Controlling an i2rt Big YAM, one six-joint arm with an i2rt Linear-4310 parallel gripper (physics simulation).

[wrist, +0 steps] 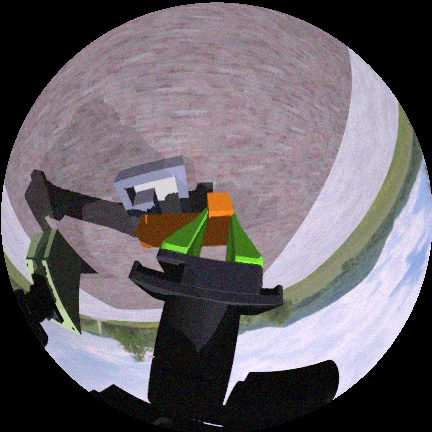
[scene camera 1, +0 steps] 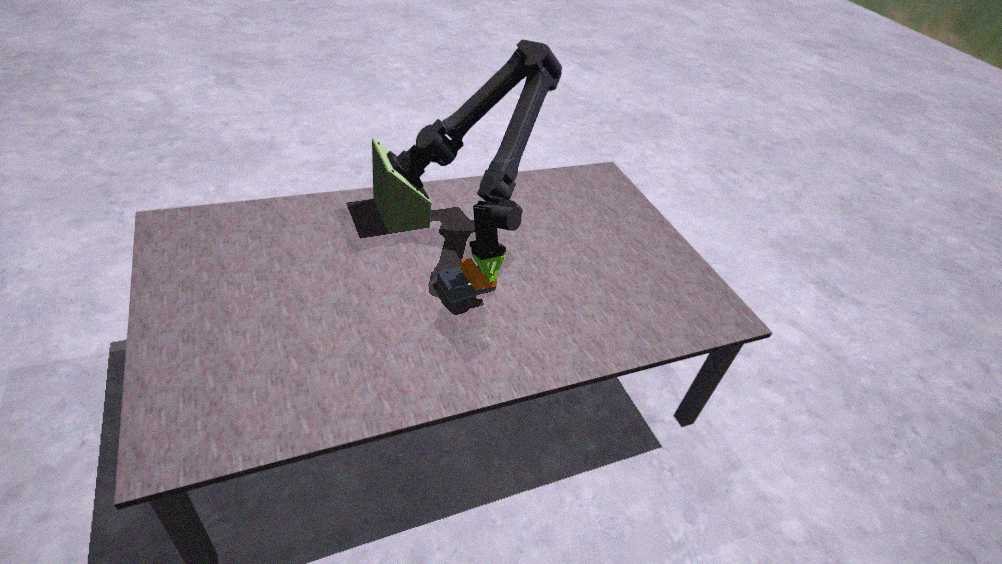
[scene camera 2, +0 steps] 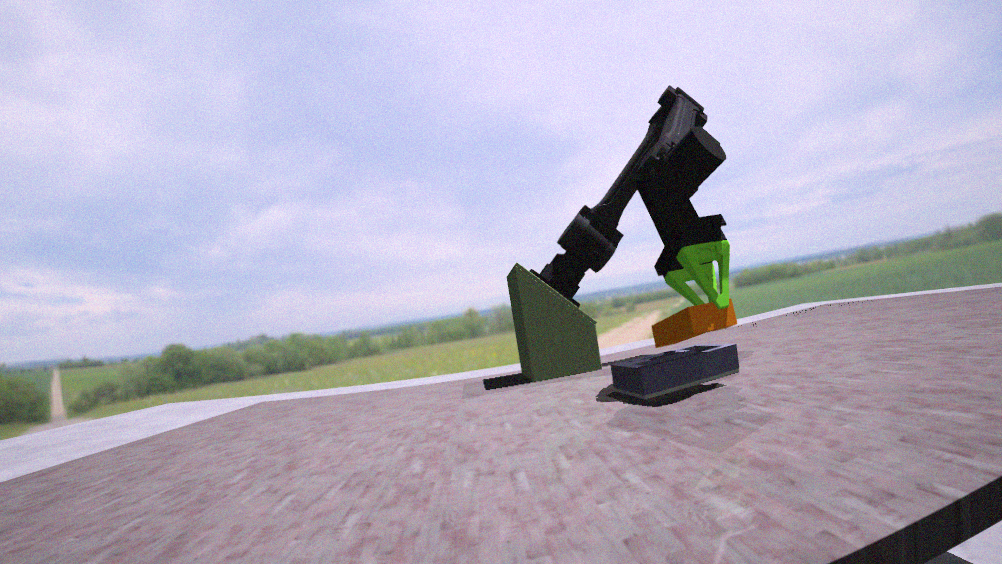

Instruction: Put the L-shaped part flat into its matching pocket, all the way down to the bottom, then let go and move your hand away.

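Pixels of known places: gripper, fingertip midpoint: (wrist: 219, 212) (scene camera 1: 490, 279) (scene camera 2: 719, 313); arm's base at its link origin: (wrist: 46, 297) (scene camera 1: 403, 172) (scene camera 2: 548, 295).
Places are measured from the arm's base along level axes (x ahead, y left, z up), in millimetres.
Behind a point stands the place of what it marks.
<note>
The orange L-shaped part (scene camera 1: 476, 273) @(x 408, y 96, z -67 mm) (scene camera 2: 676, 327) @(x 406, y 81, z -83 mm) (wrist: 172, 227) @(x 378, y 110, z -78 mm) is held above the dark blue-grey block with the pocket (scene camera 1: 462, 294) @(x 409, y 62, z -136 mm) (scene camera 2: 673, 371) @(x 408, y 68, z -132 mm) (wrist: 150, 172) @(x 358, y 160, z -120 mm). A gap shows between them in the second scene view. In the wrist view the part lies mostly to the near side of the block, with the pocket's pale floor partly in view beyond it. My gripper (scene camera 1: 492, 278) @(x 431, y 127, z -76 mm) (scene camera 2: 709, 305) @(x 431, y 127, z -76 mm) (wrist: 219, 212) @(x 431, y 127, z -76 mm), with green fingers, is shut on one arm of the part near its corner. The block's near side is hidden behind the part in the wrist view.
The green wedge-shaped arm mount (scene camera 1: 403, 206) @(x 86, y -20, z -62 mm) (scene camera 2: 557, 336) @(x 85, y -9, z -81 mm) (wrist: 65, 260) @(x 85, y 3, z -109 mm) stands on the table (scene camera 1: 280, 336) @(x 424, y -409, z -156 mm) (scene camera 2: 420, 476) @(x 546, y -204, z -156 mm) (wrist: 200, 100) @(x 417, y 241, z -156 mm), behind the block in the first scene view. The arm's dark shadow falls across the table and around the block.
</note>
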